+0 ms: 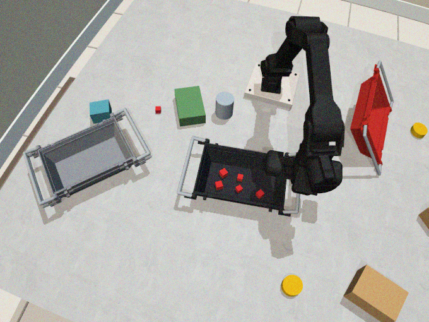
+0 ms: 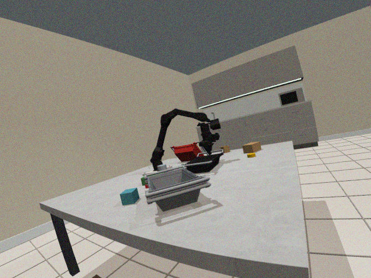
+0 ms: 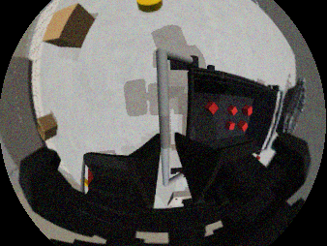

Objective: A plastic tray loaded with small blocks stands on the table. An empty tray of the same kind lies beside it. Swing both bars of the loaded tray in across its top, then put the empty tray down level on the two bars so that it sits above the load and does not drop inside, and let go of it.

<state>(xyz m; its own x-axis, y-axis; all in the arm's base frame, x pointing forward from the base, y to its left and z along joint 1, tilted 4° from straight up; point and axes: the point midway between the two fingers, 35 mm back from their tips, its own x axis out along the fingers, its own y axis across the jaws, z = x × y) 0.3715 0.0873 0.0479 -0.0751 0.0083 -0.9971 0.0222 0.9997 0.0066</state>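
My gripper tip is now 26 cm past the red tray, 24 cm to the right of it and 1 cm below it. Round my gripper tip: tan box: 26 cm ahead, 22 cm to the left, 3 cm below; then green block: 33 cm to the right, 24 cm behind, 4 cm below; then grey cylinder: 24 cm behind, 23 cm to the right, 2 cm below.
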